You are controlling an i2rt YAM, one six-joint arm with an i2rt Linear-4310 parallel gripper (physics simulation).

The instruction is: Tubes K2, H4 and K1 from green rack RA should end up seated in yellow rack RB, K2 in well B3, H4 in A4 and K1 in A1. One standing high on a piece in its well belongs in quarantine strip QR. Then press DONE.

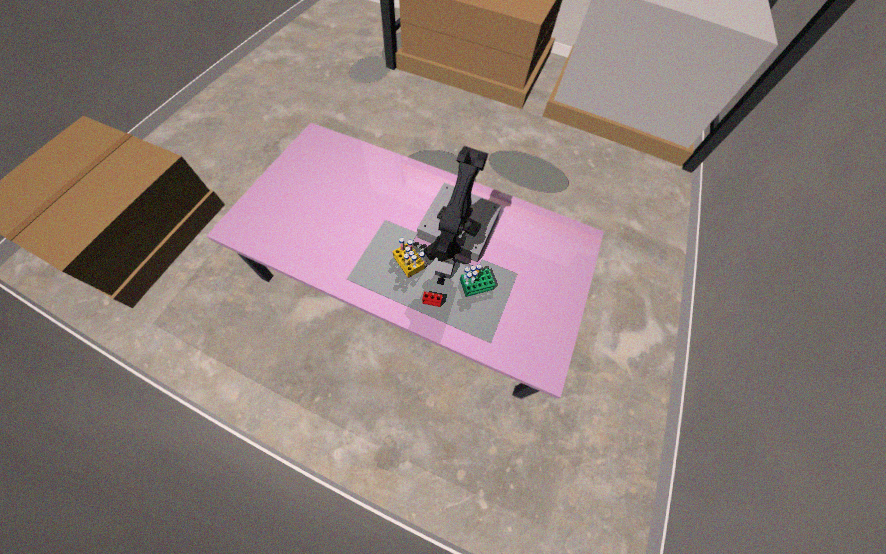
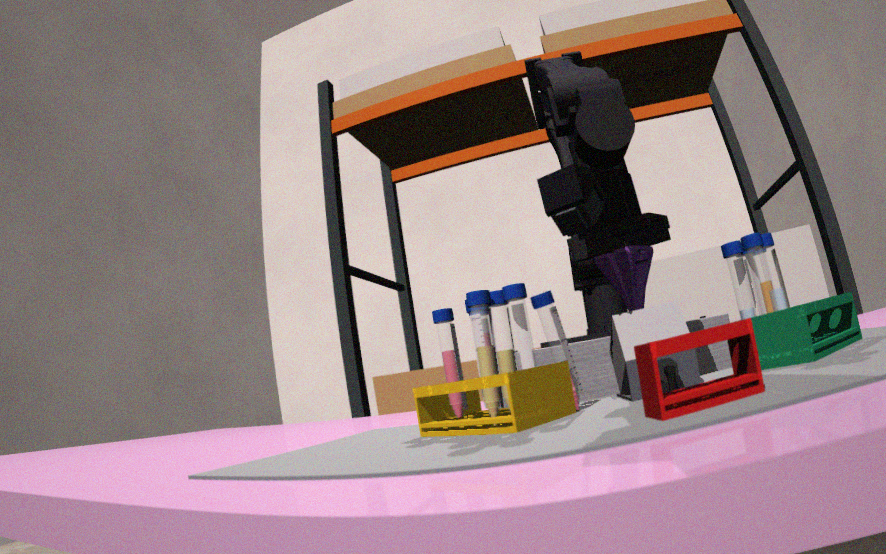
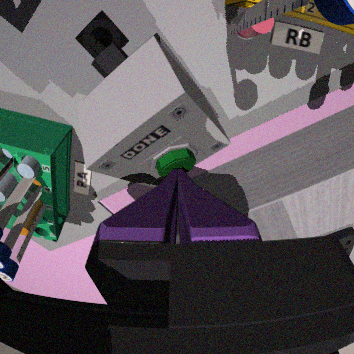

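Observation:
My gripper is shut and empty, its purple tips at or just above the green button on the grey DONE box. I cannot tell if they touch. Yellow rack RB holds several blue-capped tubes; wells and cap labels are unreadable. One tube with pink at its bottom leans at RB's side, its lower end showing past the side wall. Green rack RA holds upright tubes. Red strip QR shows no tube.
The racks, strip and box stand on a grey mat on the pink table. The arm's metal base plate is behind the DONE box. A large shelf rack stands behind the table.

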